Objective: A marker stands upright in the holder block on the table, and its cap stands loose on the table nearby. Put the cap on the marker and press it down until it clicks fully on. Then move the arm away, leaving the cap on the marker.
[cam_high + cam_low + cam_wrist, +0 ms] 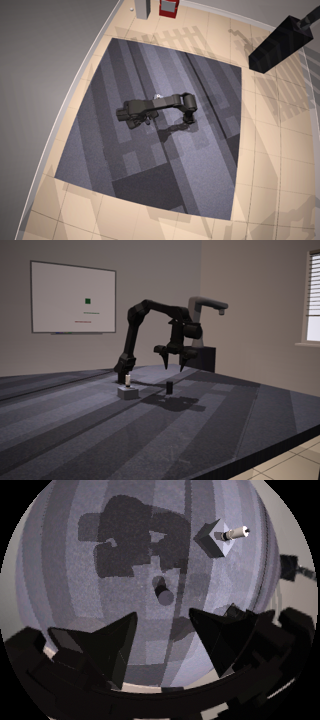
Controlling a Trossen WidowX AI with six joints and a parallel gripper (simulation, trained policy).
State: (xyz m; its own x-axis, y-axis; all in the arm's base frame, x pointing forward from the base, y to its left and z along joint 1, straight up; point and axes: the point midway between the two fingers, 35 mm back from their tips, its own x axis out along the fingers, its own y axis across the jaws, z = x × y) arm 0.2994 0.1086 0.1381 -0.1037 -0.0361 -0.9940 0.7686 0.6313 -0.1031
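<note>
My gripper tip is 1 cm past the dark cylindrical cap, 1 cm to the left of it and 8 cm above it. Round my gripper tip: grey holder block: 4 cm behind, 20 cm to the right, 8 cm below.
</note>
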